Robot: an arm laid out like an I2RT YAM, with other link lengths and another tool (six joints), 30 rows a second.
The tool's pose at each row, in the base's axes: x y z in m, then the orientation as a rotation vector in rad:
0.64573 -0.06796 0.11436 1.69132 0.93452 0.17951
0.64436 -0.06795 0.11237 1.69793 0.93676 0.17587
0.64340 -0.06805 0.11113 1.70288 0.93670 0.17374
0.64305 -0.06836 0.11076 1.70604 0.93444 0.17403
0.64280 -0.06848 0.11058 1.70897 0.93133 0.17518
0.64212 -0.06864 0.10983 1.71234 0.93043 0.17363
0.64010 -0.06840 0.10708 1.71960 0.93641 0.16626
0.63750 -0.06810 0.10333 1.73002 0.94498 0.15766
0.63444 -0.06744 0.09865 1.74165 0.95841 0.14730
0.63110 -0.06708 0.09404 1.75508 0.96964 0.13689
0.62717 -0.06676 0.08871 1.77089 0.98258 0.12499
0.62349 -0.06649 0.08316 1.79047 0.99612 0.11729
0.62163 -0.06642 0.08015 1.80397 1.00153 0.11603
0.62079 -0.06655 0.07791 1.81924 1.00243 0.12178
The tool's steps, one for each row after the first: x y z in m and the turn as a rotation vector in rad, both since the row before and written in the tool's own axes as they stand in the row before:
-0.00024 -0.00240 -0.00008 0.00750 0.00005 -0.00057
-0.00029 -0.00154 -0.00002 0.00495 -0.00062 0.00088
-0.00031 -0.00048 0.00017 0.00204 -0.00067 0.00267
-0.00019 -0.00027 0.00002 0.00135 -0.00066 0.00350
-0.00031 -0.00098 0.00002 0.00316 -0.00100 0.00106
-0.00029 -0.00340 -0.00028 0.01022 -0.00001 -0.00434
-0.00029 -0.00456 -0.00023 0.01409 0.00127 -0.00525
-0.00003 -0.00562 -0.00033 0.01705 0.00324 -0.00848
-0.00039 -0.00569 -0.00018 0.01803 0.00230 -0.00646
-0.00051 -0.00661 -0.00006 0.02106 0.00283 -0.00721
-0.00026 -0.00665 0.00034 0.02318 0.00664 -0.00424
-0.00009 -0.00352 0.00039 0.01359 0.00496 0.00123
0.00016 -0.00228 0.00073 0.01162 0.00728 0.00761

